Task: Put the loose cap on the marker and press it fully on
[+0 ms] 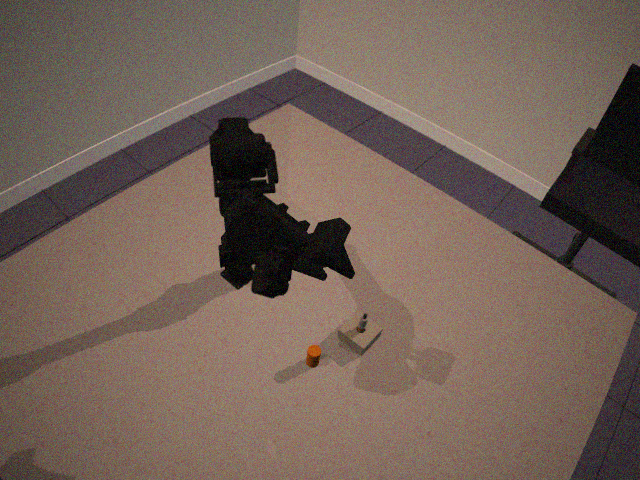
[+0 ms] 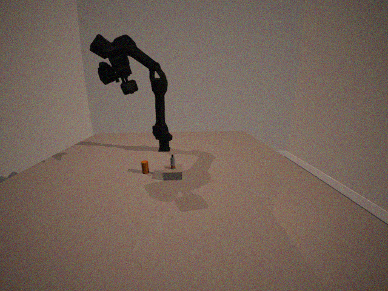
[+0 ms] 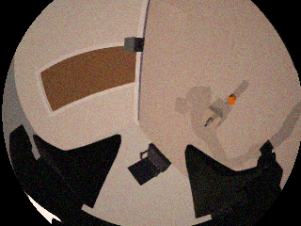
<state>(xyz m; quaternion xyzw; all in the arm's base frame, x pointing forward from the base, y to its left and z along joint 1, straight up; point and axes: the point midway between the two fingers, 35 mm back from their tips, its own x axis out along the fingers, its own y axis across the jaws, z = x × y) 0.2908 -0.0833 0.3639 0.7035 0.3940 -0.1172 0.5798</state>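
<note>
Right now my gripper tip is 32 cm above the orange cap, 3 cm past it and 2 cm to the right of it. Round my gripper tip: holder block 33 cm below, 14 cm to the left.
</note>
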